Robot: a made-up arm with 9 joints. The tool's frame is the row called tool.
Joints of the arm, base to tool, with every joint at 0 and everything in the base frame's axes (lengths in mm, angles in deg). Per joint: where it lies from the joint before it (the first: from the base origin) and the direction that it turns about. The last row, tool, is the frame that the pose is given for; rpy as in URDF.
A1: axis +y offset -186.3 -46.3 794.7
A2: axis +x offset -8 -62.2 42.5
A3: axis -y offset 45 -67.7 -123.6
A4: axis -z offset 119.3 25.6 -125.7
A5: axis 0.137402 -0.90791 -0.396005 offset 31 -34.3 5.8
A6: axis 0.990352 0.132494 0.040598 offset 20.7 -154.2 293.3
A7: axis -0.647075 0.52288 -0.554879 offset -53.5 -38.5 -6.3
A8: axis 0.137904 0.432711 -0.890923 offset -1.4 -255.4 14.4
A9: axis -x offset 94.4 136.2 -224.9
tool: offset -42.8 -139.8 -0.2 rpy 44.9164 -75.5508 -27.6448
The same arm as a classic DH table. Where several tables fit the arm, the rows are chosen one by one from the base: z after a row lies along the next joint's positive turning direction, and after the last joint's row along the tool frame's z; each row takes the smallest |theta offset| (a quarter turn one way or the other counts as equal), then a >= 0, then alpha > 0; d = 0 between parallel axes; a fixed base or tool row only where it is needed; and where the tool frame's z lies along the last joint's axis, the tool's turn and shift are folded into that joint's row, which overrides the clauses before.
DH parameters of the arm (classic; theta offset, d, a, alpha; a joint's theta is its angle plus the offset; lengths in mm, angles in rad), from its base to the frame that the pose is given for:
base (fixed): 0 794.7 -186.3 -1.5708
A1: -1.5708 -108.5 42.5 -1.5708
A2: 0 37 -123.6 -1.5708
A3: -1.5708 42.1 119.3 1.5708
A4: -0.1502 103.3 25.5 -1.1636
A5: -1.5267 68.7 -330.7 -1.5711
A6: -1.1288 -61.7 23.5 -2.2069
A7: 0.5469 -129.9 208.9 0.8875
A8: -0.2983 206.5 -24.3 -1.7091
A9: -0.5968 -334.6 69.9 -0.3624
tool (fixed): 2.4683 341.6 0 0

